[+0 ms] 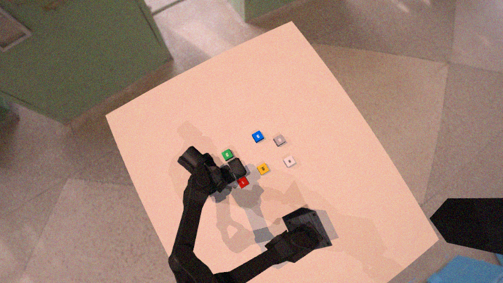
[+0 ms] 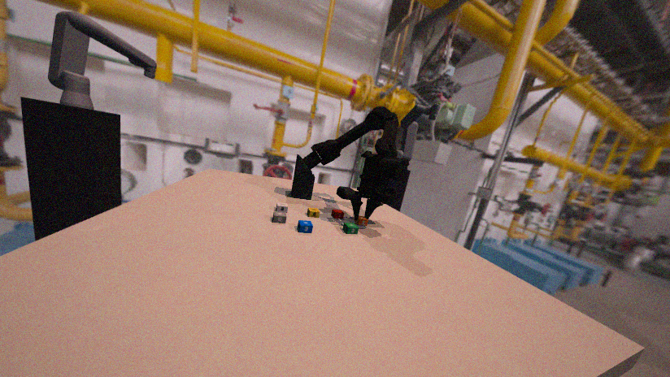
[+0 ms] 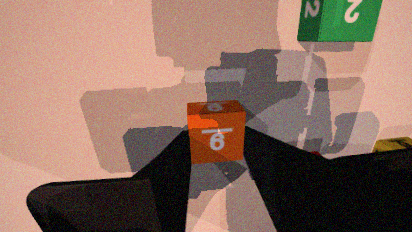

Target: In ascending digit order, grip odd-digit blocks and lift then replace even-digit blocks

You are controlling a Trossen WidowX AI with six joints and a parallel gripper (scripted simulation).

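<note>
The orange block is right at my gripper tip. Round my gripper tip: yellow block 5 cm behind, 15 cm to the right; then green block 6 cm ahead, 7 cm to the right; then red block 5 cm behind, 6 cm to the right.
</note>
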